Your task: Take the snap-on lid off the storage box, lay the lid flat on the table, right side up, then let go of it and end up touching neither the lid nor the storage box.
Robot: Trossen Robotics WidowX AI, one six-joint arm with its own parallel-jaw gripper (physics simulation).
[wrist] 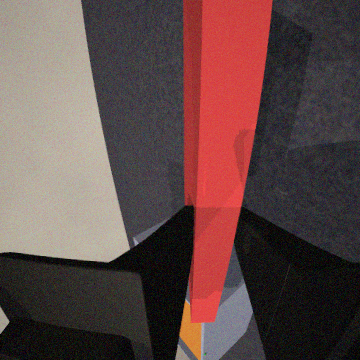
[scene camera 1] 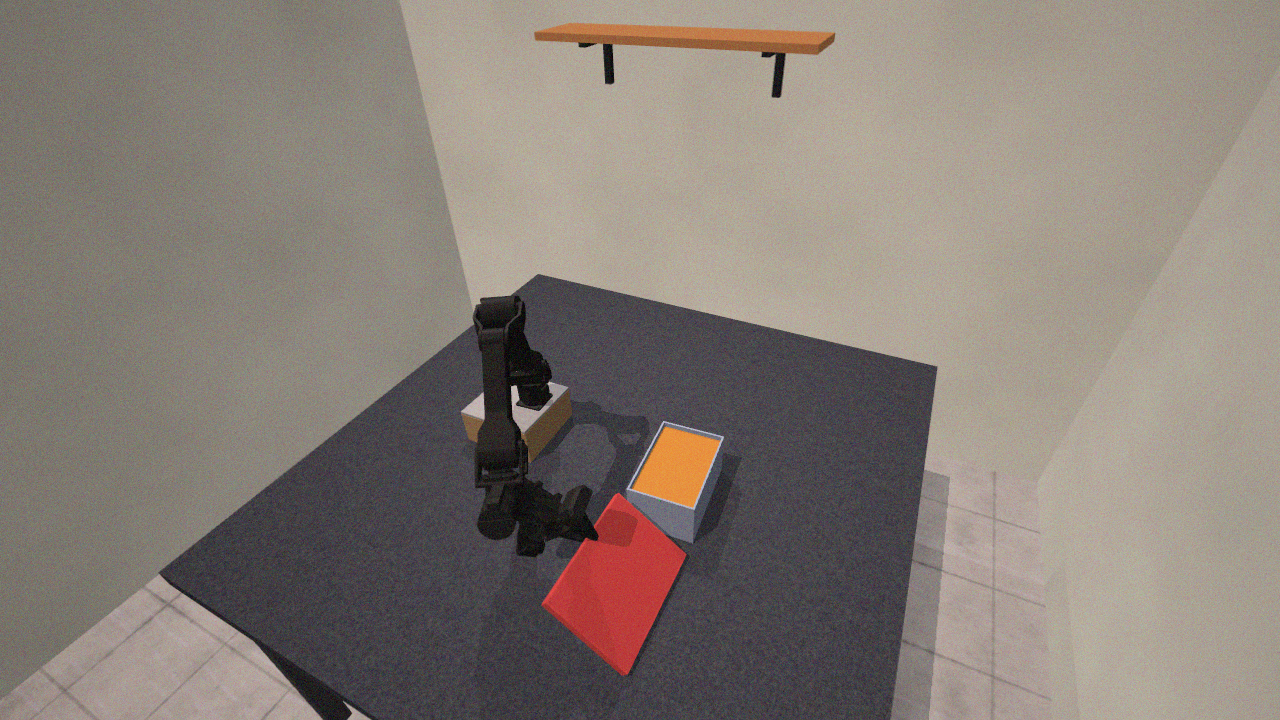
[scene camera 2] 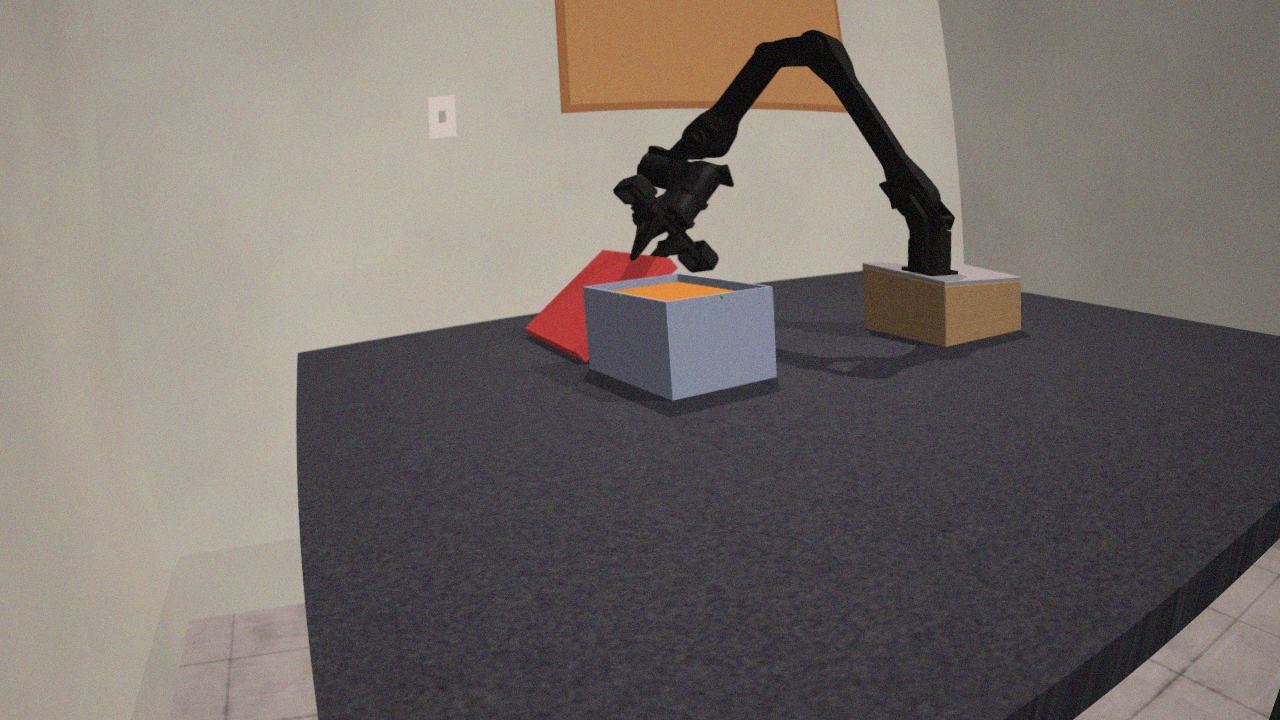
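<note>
The red lid (scene camera 1: 622, 586) (scene camera 2: 568, 308) (wrist: 227, 100) is tilted steeply, its upper edge at the gripper and its far lower edge down at or close to the table; whether it touches cannot be told. My gripper (scene camera 1: 592, 537) (scene camera 2: 637, 255) (wrist: 212, 213) is shut on the lid's raised edge, with one black finger on each side in the wrist view. The blue-grey storage box (scene camera 1: 662, 512) (scene camera 2: 723, 344) (wrist: 227, 322) stands upright and open, with an orange surface inside. The lid is beside the box; a gap between them is hard to judge in scene camera 1.
The arm's base stands on a wooden block (scene camera 1: 547, 429) (scene camera 2: 904, 304) on the dark table (scene camera 1: 805, 411) (scene camera 2: 537, 537). An orange-brown shelf (scene camera 1: 684, 37) (scene camera 2: 698, 53) is fixed to the wall. A pale switch plate (scene camera 2: 442, 116) is on the wall.
</note>
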